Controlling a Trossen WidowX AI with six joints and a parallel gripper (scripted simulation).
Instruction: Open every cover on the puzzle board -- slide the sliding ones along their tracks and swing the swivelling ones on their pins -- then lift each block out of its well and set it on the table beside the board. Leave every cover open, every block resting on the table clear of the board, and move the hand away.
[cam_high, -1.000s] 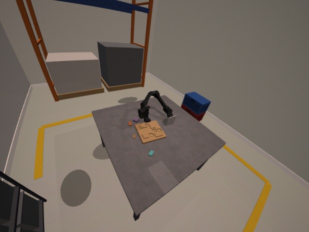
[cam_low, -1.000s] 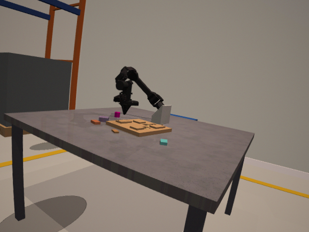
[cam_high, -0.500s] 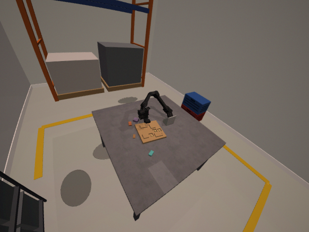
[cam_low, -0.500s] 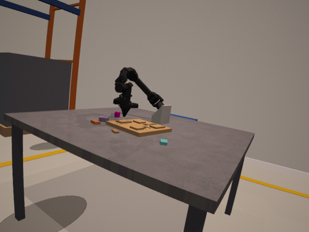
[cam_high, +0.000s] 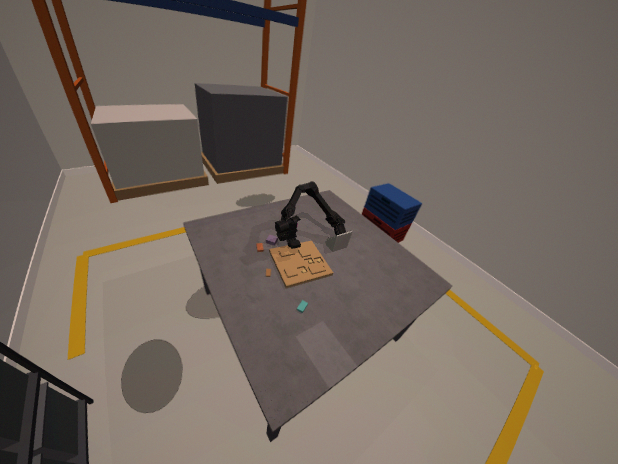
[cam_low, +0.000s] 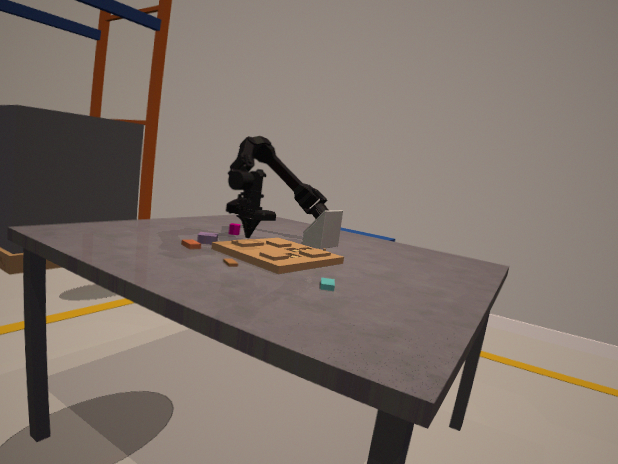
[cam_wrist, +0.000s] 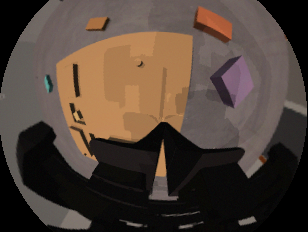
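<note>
Now: gripper tip 130 mm to the right of the tan puzzle board, 20 mm above it and 10 mm past it. From my gripper tip the other things lie so: purple block 120 mm to the right, 70 mm ahead, 20 mm below; then magenta block 210 mm to the right, 130 mm behind, 20 mm below; then orange block 160 mm ahead, 80 mm to the right, 30 mm below.
</note>
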